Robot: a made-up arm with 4 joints. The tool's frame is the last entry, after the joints.
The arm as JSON. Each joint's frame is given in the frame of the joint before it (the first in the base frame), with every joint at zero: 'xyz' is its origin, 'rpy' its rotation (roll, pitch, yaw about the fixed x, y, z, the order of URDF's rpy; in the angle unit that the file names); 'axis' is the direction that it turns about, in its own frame. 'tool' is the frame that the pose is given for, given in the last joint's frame.
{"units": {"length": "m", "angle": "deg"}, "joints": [
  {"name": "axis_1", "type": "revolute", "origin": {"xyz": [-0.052, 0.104, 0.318], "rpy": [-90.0, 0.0, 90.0]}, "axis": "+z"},
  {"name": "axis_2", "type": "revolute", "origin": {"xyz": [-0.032, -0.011, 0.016], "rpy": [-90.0, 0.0, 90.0]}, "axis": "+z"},
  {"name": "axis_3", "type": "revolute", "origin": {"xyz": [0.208, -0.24, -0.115], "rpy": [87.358, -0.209, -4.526]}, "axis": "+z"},
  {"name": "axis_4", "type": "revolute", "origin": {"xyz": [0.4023, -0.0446, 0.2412], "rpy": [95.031, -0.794, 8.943]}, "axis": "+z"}
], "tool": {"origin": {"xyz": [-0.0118, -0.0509, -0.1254], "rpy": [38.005, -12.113, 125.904]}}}
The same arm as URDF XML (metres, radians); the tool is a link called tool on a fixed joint. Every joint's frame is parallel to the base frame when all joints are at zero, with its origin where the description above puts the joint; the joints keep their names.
<robot name="arm">
<link name="base"/>
<link name="link1"/>
<link name="link2"/>
<link name="link3"/>
<link name="link4"/>
<link name="tool"/>
<joint name="axis_1" type="continuous"><parent link="base"/><child link="link1"/><origin xyz="-0.052 0.104 0.318" rpy="0 0 0"/><axis xyz="-1 0 0"/></joint>
<joint name="axis_2" type="continuous"><parent link="link1"/><child link="link2"/><origin xyz="-0.016 -0.032 0.011" rpy="0 0 0"/><axis xyz="0 -1 0"/></joint>
<joint name="axis_3" type="continuous"><parent link="link2"/><child link="link3"/><origin xyz="-0.24 0.115 -0.208" rpy="0 0 0"/><axis xyz="-0.995808 -0.0461 0.079001"/></joint>
<joint name="axis_4" type="continuous"><parent link="link3"/><child link="link4"/><origin xyz="-0.274 0.032 -0.382" rpy="0 0 0"/><axis xyz="0.029499 0.986268 -0.162495"/></joint>
<joint name="tool_joint" type="fixed"><parent link="link4"/><child link="tool"/><origin xyz="0.048 -0.124 0.028" rpy="2.6066 -0.6338 2.7165"/></joint>
</robot>

